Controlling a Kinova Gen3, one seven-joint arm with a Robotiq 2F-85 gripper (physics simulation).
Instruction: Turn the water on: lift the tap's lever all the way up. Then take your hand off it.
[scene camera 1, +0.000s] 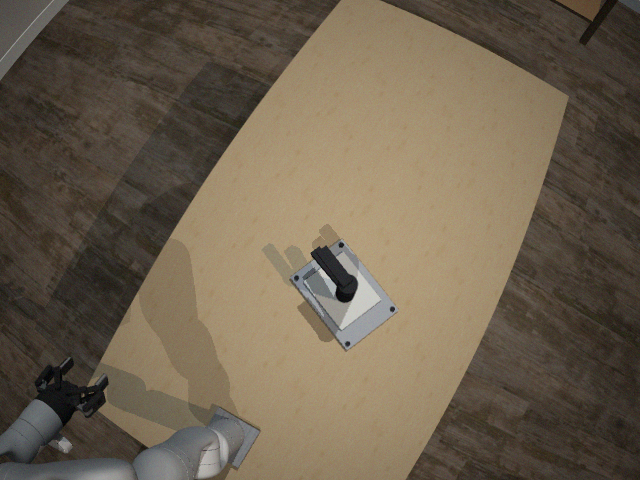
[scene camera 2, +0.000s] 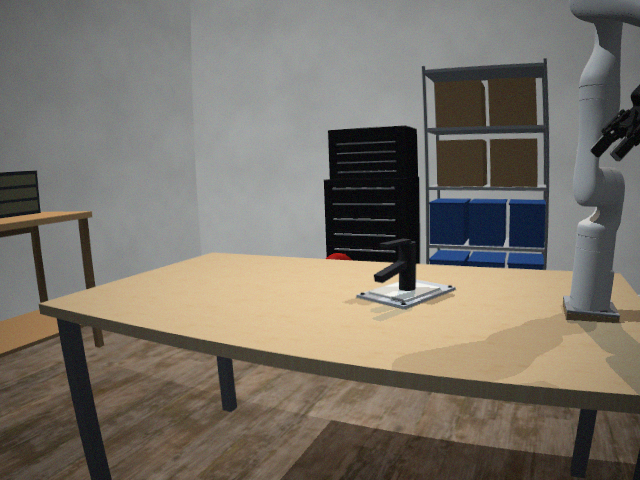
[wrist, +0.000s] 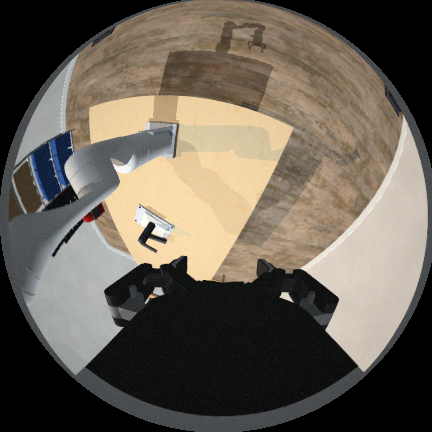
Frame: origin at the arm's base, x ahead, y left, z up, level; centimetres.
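Where they show: gripper, fingertip midpoint: (scene camera 1: 88, 368) (scene camera 2: 603, 155) (wrist: 221, 265); arm's base, link origin: (scene camera 1: 226, 434) (scene camera 2: 587, 305) (wrist: 159, 141).
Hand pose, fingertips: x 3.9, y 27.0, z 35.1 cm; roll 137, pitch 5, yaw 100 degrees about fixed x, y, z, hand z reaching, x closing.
Things, the pixels of their top centre, and the offset from my fingertips. "spot": a spot on its surface instead. Level surfaces: height alone.
- black post, surface spot: (scene camera 2: 407, 273) spot: dx +43.3, dy -34.9, dz -30.9 cm
- spout, top centre: (scene camera 1: 329, 264) (scene camera 2: 391, 263) (wrist: 155, 241) dx +46.9, dy -31.0, dz -27.4 cm
- white base plate, surface spot: (scene camera 1: 366, 328) spot: dx +38.1, dy -46.2, dz -36.5 cm
- wooden table, surface height: dz -37.3 cm
The tap, a black post (scene camera 2: 407, 273) with a spout (scene camera 2: 388, 271) (wrist: 159, 239) low on its side, stands upright on a grey and white base plate (scene camera 1: 366, 328) (wrist: 142, 213). Its black lever (scene camera 1: 336, 267) (scene camera 2: 395, 242) (wrist: 149, 246) sticks out from the top of the post, above the spout and on the same side. In scene camera 2 the lever lies close to level. My gripper (scene camera 1: 84, 373) (scene camera 2: 607, 151) (wrist: 221, 265) is open with nothing between its fingers. It hangs high and well away from the tap, past the table's corner at the lower left in scene camera 1.
The tap's plate lies on the wooden table (scene camera 1: 413, 155) (scene camera 2: 232, 304) (wrist: 200, 250). My arm (scene camera 1: 175, 454) (scene camera 2: 589, 180) (wrist: 95, 165) rises from its mount on the same table. A black drawer cabinet (scene camera 2: 372, 191) and a shelf rack (scene camera 2: 546, 155) stand behind the table.
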